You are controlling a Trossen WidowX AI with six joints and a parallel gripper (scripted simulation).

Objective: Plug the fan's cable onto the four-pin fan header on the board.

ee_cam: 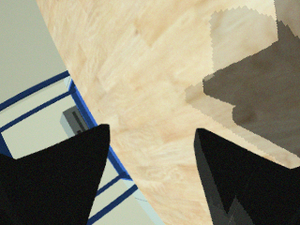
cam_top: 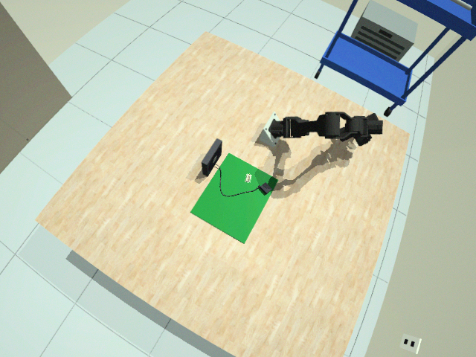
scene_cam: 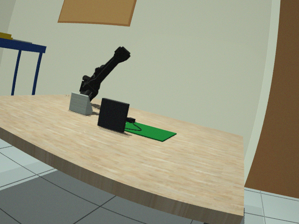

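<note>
My gripper tip is 49 cm short of the dark fan plug, 30 cm to the left of it and 3 cm above it. From my gripper tip the other things lie so: green board (57 cm ahead, 39 cm to the right, 5 cm below); then white four-pin header (48 cm ahead, 38 cm to the right, 4 cm below); then black fan (54 cm to the right, 49 cm ahead, 2 cm above).
</note>
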